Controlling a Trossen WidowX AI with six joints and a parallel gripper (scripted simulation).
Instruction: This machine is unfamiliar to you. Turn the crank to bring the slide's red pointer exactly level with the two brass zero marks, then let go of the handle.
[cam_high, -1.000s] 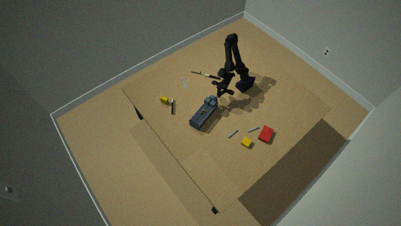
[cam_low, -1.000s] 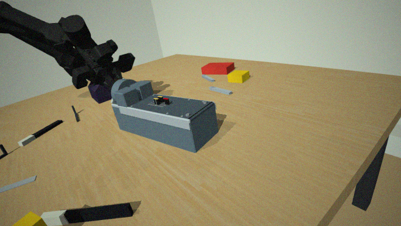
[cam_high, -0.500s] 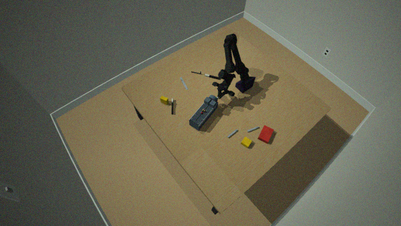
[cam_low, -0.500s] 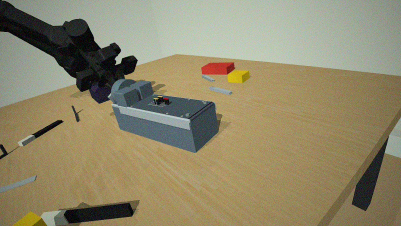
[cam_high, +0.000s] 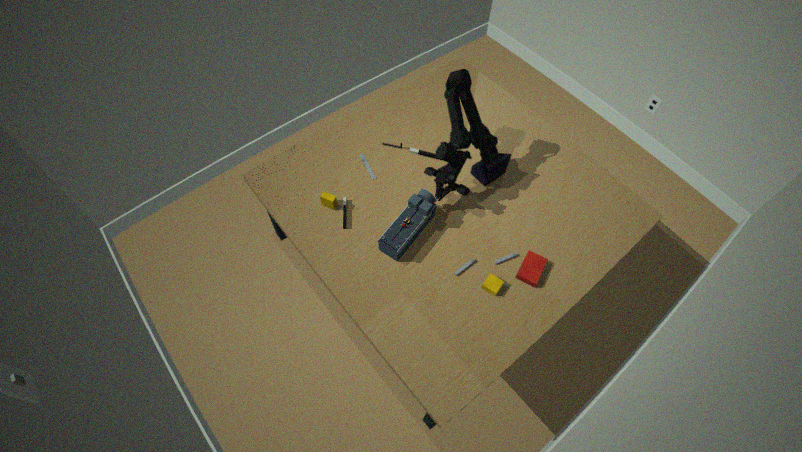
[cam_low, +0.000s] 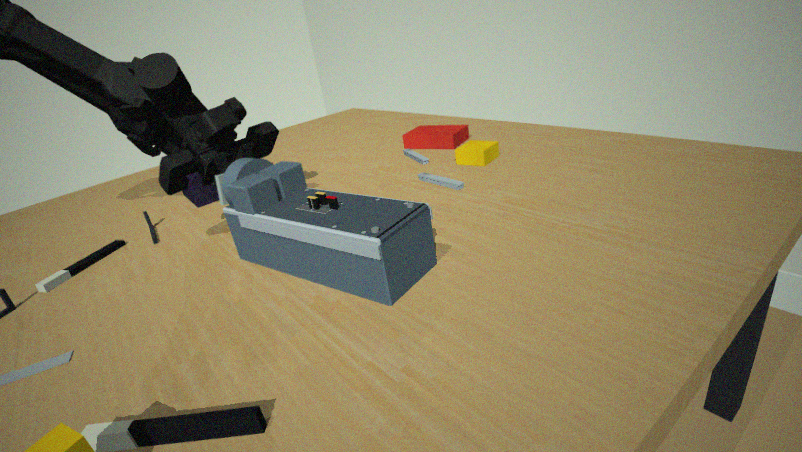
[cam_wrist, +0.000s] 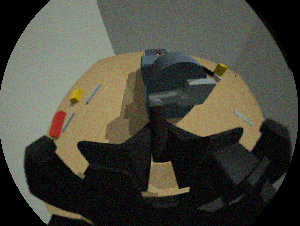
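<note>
My gripper tip is now 19 cm short of the red pointer, 5 cm to the right of it and 2 cm below it. The rest, counted from my gripper tip: red block: 42 cm to the left, 16 cm behind, 4 cm below; dark crank handle: 3 cm above, 2 cm behind, 1 cm to the right; grey bar: 33 cm to the right, 13 cm ahead, 6 cm below.
</note>
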